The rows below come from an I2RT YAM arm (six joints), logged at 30 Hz.
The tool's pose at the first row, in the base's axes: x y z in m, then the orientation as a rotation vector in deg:
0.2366 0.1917 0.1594 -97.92 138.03 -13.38
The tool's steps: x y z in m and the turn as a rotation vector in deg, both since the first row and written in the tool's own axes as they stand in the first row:
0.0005 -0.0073 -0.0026 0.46 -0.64 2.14
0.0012 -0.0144 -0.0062 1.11 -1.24 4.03
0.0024 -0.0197 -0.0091 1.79 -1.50 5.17
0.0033 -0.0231 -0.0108 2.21 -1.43 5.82
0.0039 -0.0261 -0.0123 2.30 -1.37 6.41
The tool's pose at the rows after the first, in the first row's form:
0.2425 0.1889 0.1636 -94.88 139.02 -13.04
0.2480 0.1860 0.1687 -92.07 139.68 -12.98
0.2517 0.1832 0.1726 -90.30 139.98 -13.37
0.2542 0.1813 0.1750 -89.33 140.28 -13.82
0.2564 0.1798 0.1771 -88.56 140.70 -13.90

